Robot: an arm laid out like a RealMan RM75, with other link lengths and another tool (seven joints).
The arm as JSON. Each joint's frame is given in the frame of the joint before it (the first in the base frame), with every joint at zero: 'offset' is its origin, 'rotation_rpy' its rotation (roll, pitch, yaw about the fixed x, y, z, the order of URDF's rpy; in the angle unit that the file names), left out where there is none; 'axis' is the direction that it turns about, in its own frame. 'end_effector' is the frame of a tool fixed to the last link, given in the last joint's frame.
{
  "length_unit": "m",
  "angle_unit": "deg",
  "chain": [
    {
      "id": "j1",
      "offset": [
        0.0,
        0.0,
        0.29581
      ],
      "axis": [
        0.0,
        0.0,
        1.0
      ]
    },
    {
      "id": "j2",
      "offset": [
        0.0,
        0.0,
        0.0
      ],
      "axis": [
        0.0,
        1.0,
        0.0
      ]
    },
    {
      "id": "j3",
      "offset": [
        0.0,
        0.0,
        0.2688
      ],
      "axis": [
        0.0,
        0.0,
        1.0
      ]
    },
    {
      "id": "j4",
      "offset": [
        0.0,
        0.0,
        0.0
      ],
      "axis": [
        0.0,
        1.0,
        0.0
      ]
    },
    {
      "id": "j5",
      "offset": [
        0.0,
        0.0,
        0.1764
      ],
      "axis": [
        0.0,
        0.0,
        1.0
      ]
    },
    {
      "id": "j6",
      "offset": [
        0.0,
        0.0,
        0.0
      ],
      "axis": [
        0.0,
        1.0,
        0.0
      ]
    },
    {
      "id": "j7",
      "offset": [
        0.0,
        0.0,
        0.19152
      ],
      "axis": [
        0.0,
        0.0,
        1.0
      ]
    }
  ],
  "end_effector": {
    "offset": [
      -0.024,
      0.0,
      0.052
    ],
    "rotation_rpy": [
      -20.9,
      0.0,
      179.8
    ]
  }
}
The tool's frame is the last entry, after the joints.
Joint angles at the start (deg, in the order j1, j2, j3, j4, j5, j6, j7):
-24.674, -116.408, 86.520, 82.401, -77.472, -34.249, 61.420
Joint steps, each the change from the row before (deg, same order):
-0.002, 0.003, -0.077, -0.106, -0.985, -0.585, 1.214
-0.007, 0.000, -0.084, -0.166, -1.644, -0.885, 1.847
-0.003, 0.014, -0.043, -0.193, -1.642, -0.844, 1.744
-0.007, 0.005, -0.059, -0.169, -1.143, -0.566, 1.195
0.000, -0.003, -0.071, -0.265, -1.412, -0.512, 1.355
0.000, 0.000, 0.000, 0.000, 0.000, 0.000, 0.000
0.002, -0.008, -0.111, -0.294, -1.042, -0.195, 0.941
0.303, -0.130, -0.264, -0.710, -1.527, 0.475, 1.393
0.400, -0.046, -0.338, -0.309, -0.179, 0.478, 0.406
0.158, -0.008, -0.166, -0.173, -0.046, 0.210, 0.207
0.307, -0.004, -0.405, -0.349, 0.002, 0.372, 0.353
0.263, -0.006, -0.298, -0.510, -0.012, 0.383, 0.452
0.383, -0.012, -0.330, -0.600, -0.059, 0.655, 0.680
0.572, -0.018, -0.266, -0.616, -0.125, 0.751, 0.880
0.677, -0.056, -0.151, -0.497, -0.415, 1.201, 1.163
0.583, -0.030, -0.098, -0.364, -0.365, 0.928, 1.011
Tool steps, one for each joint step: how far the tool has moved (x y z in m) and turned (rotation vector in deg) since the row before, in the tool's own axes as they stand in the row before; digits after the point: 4 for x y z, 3 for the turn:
-0.0004, -0.0023, -0.0009, 0.689, -0.266, 0.251
-0.0011, -0.0039, -0.0015, 1.113, -0.472, 0.244
-0.0011, -0.0039, -0.0014, 1.093, -0.469, 0.153
-0.0008, -0.0025, -0.0009, 0.708, -0.340, 0.059
-0.0011, -0.0024, -0.0008, 0.682, -0.417, -0.097
0.0000, 0.0000, 0.0000, 0.000, 0.000, 0.000
-0.0006, -0.0006, -0.0002, 0.253, -0.290, -0.206
0.0012, 0.0034, 0.0001, -0.658, -0.250, -0.707
0.0025, 0.0055, -0.0003, -1.021, 0.137, -0.205
0.0013, 0.0027, 0.0000, -0.472, 0.079, -0.028
0.0027, 0.0058, -0.0001, -0.983, 0.200, -0.023
0.0037, 0.0052, 0.0001, -0.896, 0.314, 0.058
0.0045, 0.0070, 0.0001, -1.264, 0.320, 0.131
0.0058, 0.0077, -0.0004, -1.400, 0.399, 0.216
0.0049, 0.0085, -0.0002, -1.714, 0.144, 0.181
0.0041, 0.0068, -0.0004, -1.344, 0.124, 0.232

